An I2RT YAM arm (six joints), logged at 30 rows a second.
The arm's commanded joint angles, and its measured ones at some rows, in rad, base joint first. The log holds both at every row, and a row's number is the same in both.
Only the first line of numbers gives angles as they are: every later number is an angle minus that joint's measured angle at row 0.
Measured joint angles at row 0:
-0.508 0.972 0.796 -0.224 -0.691 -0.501
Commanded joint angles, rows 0 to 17:
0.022 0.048 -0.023 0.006 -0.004 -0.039
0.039 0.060 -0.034 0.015 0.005 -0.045
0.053 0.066 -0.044 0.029 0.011 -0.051
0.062 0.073 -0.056 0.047 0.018 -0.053
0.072 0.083 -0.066 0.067 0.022 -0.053
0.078 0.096 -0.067 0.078 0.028 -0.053
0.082 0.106 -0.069 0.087 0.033 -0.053
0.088 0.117 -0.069 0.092 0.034 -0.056
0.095 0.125 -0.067 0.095 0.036 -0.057
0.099 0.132 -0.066 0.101 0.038 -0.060
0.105 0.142 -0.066 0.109 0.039 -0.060
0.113 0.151 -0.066 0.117 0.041 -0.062
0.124 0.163 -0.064 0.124 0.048 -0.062
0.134 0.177 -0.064 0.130 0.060 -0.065
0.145 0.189 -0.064 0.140 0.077 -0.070
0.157 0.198 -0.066 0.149 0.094 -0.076
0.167 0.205 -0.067 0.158 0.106 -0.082
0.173 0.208 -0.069 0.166 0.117 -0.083
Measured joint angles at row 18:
0.151 0.202 -0.068 0.090 0.074 -0.060
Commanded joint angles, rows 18 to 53:
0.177 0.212 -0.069 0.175 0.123 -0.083
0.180 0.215 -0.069 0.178 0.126 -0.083
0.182 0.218 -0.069 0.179 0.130 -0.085
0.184 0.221 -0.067 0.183 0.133 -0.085
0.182 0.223 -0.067 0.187 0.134 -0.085
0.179 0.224 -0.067 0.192 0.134 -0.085
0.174 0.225 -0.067 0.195 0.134 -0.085
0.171 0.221 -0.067 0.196 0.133 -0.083
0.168 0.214 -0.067 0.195 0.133 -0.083
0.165 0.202 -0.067 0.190 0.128 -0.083
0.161 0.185 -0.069 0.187 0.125 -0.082
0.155 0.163 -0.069 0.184 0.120 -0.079
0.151 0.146 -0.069 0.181 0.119 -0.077
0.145 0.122 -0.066 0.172 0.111 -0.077
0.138 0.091 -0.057 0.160 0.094 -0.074
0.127 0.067 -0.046 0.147 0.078 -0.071
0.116 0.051 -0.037 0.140 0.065 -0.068
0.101 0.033 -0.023 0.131 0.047 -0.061
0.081 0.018 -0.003 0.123 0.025 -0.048
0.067 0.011 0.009 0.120 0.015 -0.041
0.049 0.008 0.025 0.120 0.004 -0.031
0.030 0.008 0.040 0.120 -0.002 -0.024
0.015 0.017 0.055 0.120 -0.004 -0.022
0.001 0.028 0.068 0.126 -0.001 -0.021
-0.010 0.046 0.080 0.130 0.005 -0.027
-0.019 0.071 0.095 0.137 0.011 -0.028
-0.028 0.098 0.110 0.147 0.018 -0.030
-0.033 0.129 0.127 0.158 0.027 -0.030
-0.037 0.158 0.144 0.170 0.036 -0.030
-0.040 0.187 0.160 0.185 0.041 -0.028
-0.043 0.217 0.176 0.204 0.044 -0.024
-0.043 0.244 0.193 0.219 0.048 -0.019
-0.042 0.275 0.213 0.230 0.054 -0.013
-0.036 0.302 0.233 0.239 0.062 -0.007
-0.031 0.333 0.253 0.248 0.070 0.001
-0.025 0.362 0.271 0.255 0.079 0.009
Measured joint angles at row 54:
-0.037 0.340 0.162 0.084 0.076 -0.022
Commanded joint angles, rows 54 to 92:
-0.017 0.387 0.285 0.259 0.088 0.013
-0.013 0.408 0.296 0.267 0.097 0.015
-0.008 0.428 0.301 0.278 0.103 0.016
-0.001 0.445 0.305 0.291 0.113 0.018
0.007 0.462 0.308 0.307 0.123 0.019
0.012 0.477 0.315 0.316 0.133 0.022
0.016 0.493 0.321 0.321 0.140 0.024
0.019 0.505 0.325 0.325 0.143 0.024
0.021 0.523 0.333 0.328 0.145 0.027
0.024 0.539 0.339 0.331 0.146 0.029
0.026 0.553 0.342 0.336 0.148 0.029
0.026 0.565 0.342 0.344 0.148 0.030
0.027 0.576 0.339 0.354 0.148 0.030
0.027 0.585 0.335 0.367 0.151 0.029
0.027 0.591 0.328 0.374 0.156 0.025
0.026 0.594 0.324 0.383 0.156 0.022
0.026 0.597 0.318 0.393 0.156 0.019
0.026 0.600 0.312 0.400 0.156 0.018
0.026 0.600 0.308 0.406 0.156 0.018
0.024 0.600 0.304 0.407 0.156 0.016
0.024 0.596 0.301 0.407 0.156 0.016
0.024 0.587 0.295 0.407 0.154 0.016
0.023 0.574 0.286 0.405 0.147 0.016
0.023 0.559 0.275 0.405 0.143 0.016
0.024 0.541 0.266 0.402 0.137 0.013
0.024 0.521 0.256 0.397 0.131 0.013
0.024 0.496 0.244 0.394 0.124 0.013
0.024 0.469 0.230 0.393 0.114 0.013
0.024 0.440 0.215 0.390 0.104 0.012
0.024 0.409 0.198 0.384 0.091 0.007
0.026 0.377 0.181 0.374 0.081 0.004
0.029 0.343 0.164 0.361 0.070 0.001
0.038 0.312 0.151 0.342 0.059 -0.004
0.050 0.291 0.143 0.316 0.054 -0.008
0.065 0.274 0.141 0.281 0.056 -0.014
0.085 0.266 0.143 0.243 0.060 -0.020
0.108 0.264 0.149 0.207 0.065 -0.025
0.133 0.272 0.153 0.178 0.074 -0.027
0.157 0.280 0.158 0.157 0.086 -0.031
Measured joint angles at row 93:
0.103 0.268 0.158 0.257 0.090 -0.008
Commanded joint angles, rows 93 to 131:
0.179 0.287 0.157 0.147 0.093 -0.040
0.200 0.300 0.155 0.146 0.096 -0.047
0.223 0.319 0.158 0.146 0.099 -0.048
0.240 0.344 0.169 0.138 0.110 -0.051
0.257 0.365 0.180 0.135 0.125 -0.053
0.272 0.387 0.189 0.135 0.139 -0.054
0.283 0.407 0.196 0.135 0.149 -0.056
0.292 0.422 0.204 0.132 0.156 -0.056
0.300 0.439 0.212 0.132 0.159 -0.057
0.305 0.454 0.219 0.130 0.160 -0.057
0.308 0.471 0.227 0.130 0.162 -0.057
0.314 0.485 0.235 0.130 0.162 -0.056
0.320 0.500 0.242 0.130 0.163 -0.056
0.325 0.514 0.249 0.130 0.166 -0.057
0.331 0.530 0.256 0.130 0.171 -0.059
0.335 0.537 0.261 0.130 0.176 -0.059
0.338 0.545 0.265 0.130 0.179 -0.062
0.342 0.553 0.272 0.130 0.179 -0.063
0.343 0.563 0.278 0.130 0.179 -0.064
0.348 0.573 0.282 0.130 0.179 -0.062
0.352 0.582 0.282 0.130 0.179 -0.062
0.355 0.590 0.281 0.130 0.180 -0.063
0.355 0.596 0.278 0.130 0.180 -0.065
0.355 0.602 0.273 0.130 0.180 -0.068
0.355 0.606 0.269 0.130 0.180 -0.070
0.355 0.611 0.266 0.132 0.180 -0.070
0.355 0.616 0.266 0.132 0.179 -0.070
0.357 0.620 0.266 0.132 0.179 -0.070
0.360 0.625 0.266 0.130 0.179 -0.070
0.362 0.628 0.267 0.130 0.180 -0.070
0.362 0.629 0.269 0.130 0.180 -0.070
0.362 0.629 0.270 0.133 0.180 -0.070
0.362 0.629 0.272 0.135 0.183 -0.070
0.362 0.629 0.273 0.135 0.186 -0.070
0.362 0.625 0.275 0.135 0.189 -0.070
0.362 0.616 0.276 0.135 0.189 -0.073
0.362 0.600 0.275 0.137 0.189 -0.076
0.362 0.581 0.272 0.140 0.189 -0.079
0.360 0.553 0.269 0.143 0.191 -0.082
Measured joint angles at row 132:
0.357 0.636 0.242 0.107 0.180 -0.061
